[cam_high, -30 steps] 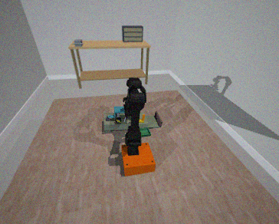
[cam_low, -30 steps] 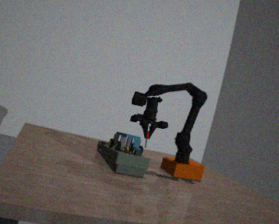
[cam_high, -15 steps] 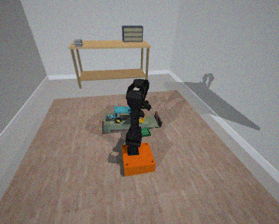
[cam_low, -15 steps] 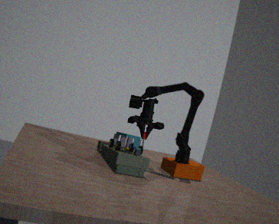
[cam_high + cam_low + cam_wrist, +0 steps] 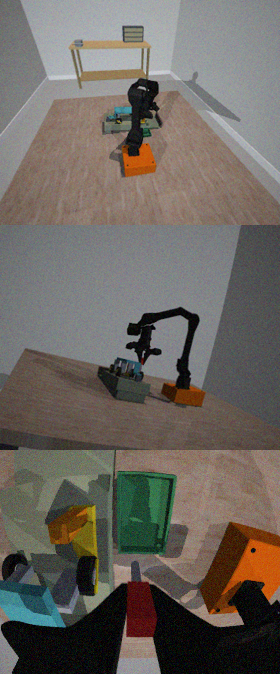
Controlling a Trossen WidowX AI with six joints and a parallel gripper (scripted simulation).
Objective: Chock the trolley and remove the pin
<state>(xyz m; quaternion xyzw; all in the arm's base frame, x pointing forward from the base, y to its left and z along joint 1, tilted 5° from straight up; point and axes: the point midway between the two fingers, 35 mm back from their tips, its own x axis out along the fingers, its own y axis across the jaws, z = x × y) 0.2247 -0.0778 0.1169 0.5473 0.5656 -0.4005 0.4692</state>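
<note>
My gripper tip is now 10 mm past the green tray, 10 mm to the left of it and 140 mm above it. The rest, counted from my gripper tip: red-headed stop pin (right at my gripper tip); yellow chock (60 mm ahead, 50 mm below); blue trolley (100 mm ahead, 100 mm to the left, 30 mm below).
</note>
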